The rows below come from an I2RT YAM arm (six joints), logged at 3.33 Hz.
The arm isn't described. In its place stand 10 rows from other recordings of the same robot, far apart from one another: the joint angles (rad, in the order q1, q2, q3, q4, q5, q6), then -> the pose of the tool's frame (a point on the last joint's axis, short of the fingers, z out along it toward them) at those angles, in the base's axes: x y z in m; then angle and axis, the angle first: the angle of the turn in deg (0 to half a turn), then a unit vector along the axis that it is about.
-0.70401 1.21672 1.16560 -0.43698 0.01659 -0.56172 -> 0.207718 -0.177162 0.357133 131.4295 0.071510 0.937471 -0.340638
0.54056 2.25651 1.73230 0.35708 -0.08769 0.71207 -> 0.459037 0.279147 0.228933 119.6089 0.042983 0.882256 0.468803
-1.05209 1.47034 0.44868 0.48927 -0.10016 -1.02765 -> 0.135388 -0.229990 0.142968 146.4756 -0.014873 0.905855 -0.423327
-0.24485 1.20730 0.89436 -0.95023 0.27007 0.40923 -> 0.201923 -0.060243 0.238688 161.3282 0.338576 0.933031 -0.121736
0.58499 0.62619 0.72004 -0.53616 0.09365 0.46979 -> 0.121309 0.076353 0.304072 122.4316 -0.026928 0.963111 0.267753
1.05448 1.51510 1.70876 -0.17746 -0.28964 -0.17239 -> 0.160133 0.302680 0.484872 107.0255 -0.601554 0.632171 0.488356
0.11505 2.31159 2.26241 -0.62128 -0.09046 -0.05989 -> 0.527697 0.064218 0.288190 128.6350 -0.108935 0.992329 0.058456
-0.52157 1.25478 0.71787 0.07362 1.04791 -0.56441 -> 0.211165 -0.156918 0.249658 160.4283 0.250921 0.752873 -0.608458
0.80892 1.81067 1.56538 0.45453 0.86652 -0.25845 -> 0.316373 0.292316 0.388810 82.7239 -0.014710 0.995391 -0.094760
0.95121 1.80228 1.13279 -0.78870 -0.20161 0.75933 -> 0.181269 0.266409 0.157276 175.5178 0.100870 -0.988993 -0.108252
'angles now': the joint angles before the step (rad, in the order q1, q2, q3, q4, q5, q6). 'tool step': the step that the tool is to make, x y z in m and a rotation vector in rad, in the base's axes. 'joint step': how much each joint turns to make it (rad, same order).
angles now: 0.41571, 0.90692, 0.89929, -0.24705, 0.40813, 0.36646
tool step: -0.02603, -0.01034, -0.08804, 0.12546, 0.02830, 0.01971
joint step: -0.00461, -0.18104, -0.39294, 0.19026, -0.05667, 0.12431
